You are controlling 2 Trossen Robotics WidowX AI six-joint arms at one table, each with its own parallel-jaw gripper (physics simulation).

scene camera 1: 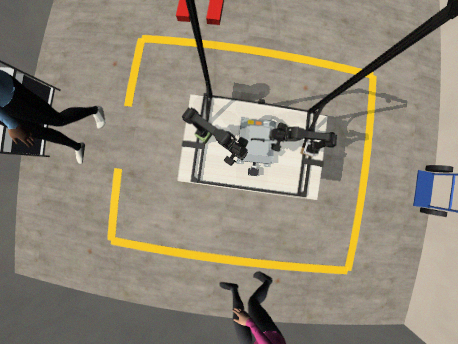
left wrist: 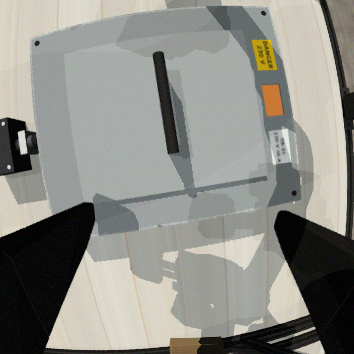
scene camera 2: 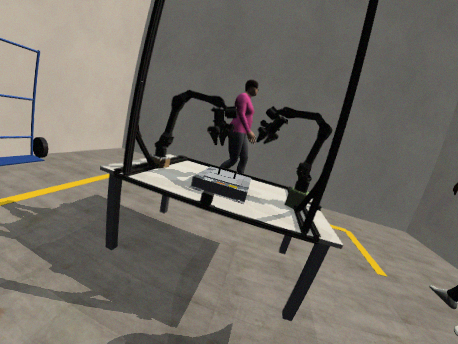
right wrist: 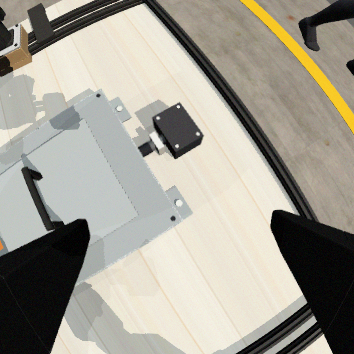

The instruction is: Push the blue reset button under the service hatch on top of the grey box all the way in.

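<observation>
The grey box (scene camera 1: 259, 156) (scene camera 2: 220, 190) (left wrist: 52, 125) (right wrist: 117, 155) sits on the white table. Its service hatch (left wrist: 117, 120) (right wrist: 90, 185) lies shut on top, with a black bar handle (left wrist: 166, 102) (right wrist: 37, 197) standing up from it. The blue reset button does not show in any view; the shut hatch covers the area beneath it. My left gripper (scene camera 1: 276, 139) (scene camera 2: 219, 138) (left wrist: 187, 216) is open and empty, above the box's edge on the left arm's side. My right gripper (scene camera 1: 236, 156) (scene camera 2: 267, 136) (right wrist: 180, 224) is open and empty, high above the box's corner area and the table.
A black block (scene camera 1: 253, 170) (left wrist: 12, 150) (right wrist: 177, 130) stands beside the box, joined to it by a short plug. Yellow and orange labels lie along the opposite edge. Black frame bars edge the table, and tall posts rise from it. A person in pink (scene camera 2: 243, 112) stands behind the table.
</observation>
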